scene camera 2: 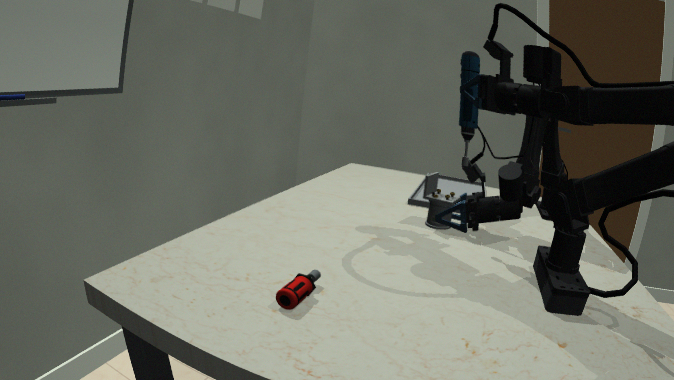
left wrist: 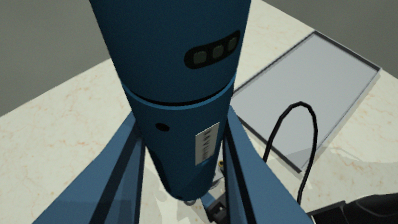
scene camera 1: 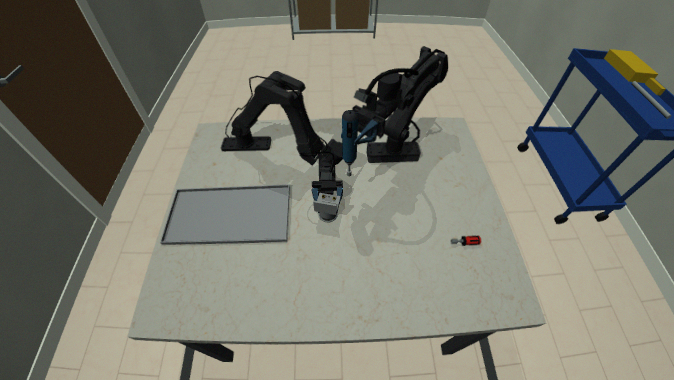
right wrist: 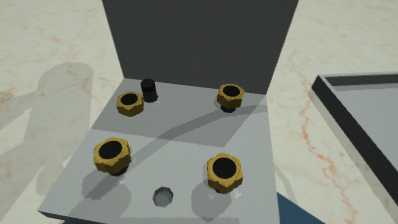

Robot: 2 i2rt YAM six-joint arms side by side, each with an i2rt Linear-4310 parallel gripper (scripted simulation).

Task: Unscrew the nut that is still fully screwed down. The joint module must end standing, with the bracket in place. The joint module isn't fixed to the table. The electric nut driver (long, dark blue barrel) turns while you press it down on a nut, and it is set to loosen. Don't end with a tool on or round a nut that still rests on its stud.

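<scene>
My left gripper is visible at (scene camera 2: 467, 91), (scene camera 1: 347, 140) and (left wrist: 183, 111). My right gripper (scene camera 2: 436, 214) is visible too. An electric nut driver (scene camera 2: 468, 118) (scene camera 1: 350, 117) (left wrist: 177, 71) is present; in the right wrist view it is out of frame. A red-handled hand driver (scene camera 2: 288, 297) is present; in the left wrist view it is out of frame. A shallow grey tray is seen at (scene camera 1: 244, 214), (scene camera 2: 447, 184) and (left wrist: 317, 70). A grey bracket (right wrist: 189, 57) is visible, as are a nut (right wrist: 224, 172) and another nut (right wrist: 113, 154).
</scene>
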